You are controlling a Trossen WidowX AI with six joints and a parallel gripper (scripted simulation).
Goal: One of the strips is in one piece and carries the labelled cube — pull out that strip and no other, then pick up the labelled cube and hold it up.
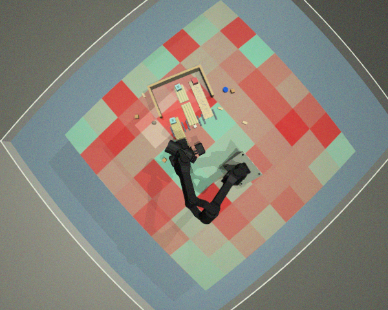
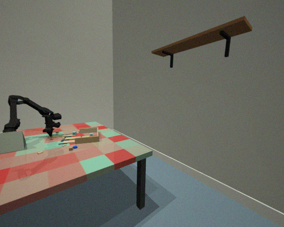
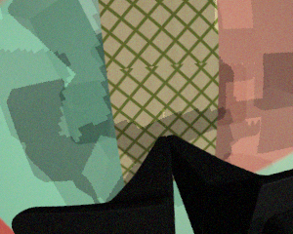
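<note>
The grey pebble lies 26 cm ahead of my gripper tip and 6 cm to the left of it. From my gripper tip the other things lie so: blue disc (19 cm ahead, 39 cm to the right).
</note>
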